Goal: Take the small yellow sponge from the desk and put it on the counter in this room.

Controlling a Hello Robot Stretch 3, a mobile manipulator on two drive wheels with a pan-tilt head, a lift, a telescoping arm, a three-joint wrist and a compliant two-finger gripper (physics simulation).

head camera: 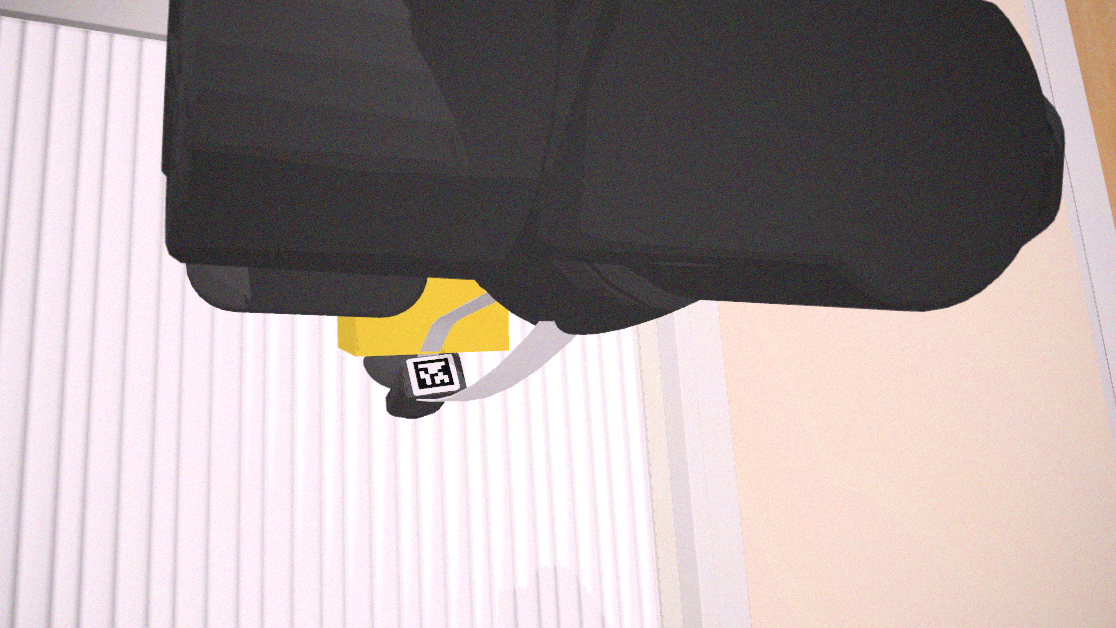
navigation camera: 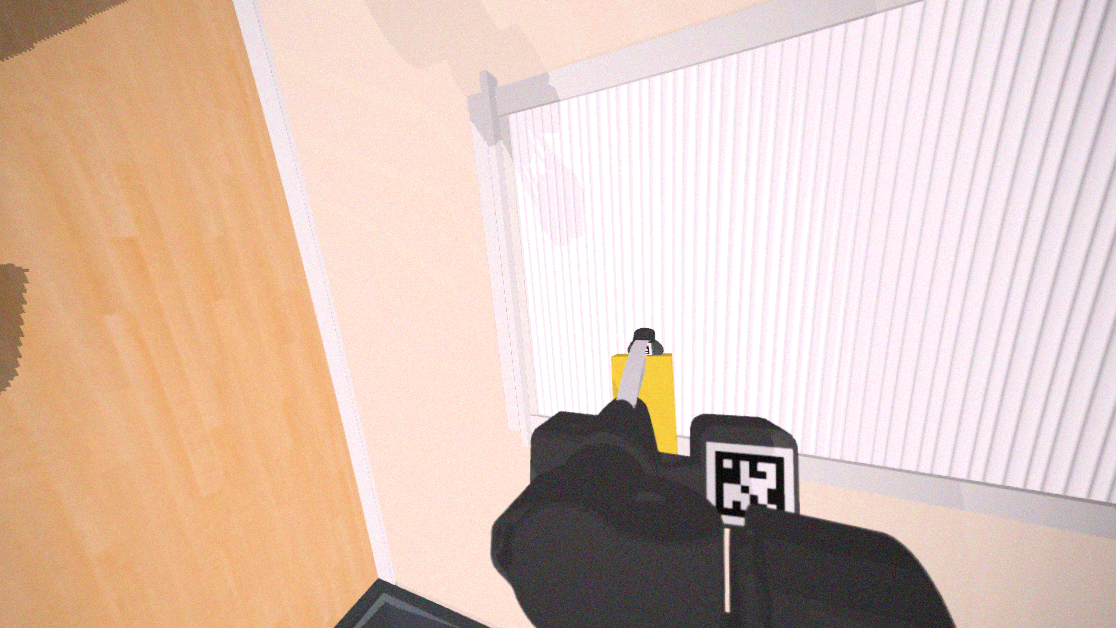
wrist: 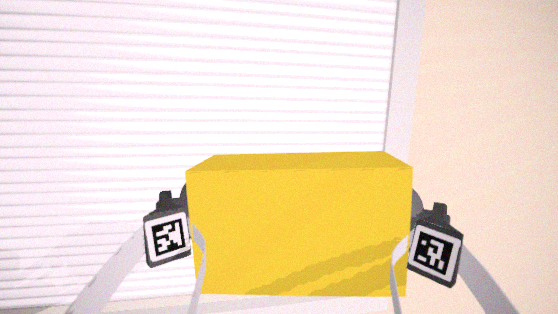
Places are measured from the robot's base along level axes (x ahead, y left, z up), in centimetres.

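Where they show: gripper, fingertip midpoint: (navigation camera: 646, 395) (wrist: 298, 202).
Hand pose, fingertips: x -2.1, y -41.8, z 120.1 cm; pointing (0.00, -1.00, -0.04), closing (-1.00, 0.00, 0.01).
Note:
Things, the pixels of their centre, and the offset from my fingertips. "spot": a spot on its surface instead. Level surfaces: height alone.
- small yellow sponge, body centre: (head camera: 419, 229) (wrist: 297, 217) (navigation camera: 644, 400) dx +0.0, dy +2.6, dz +0.2 cm
- wooden floor, its level: dz -120.1 cm
- dark object's corner, surface spot: (navigation camera: 390, 609) spot: dx -112.1, dy -65.1, dz -110.3 cm
The small yellow sponge (head camera: 468, 328) (navigation camera: 661, 406) (wrist: 300, 225) is a yellow block held between the two fingertips of my gripper (wrist: 298, 202). In the wrist view both fingertips press on its left and right sides. In the head camera view the dark wrist and gripper body cover its upper part. In the navigation camera view one finger crosses in front of it and the gripper body hides its lower end. The sponge is in front of a white ribbed panel. The desk and the counter cannot be made out in these views.
The white ribbed panel (head camera: 234, 468) (navigation camera: 819, 273) (wrist: 200, 75) has a pale grey frame (navigation camera: 686, 46) and is set against a pale peach wall (head camera: 897, 468) (navigation camera: 374, 273) (wrist: 490, 150). A wooden floor (navigation camera: 171, 351) lies beyond a white skirting strip (navigation camera: 312, 265). A dark object's corner (navigation camera: 390, 609) shows at the bottom.

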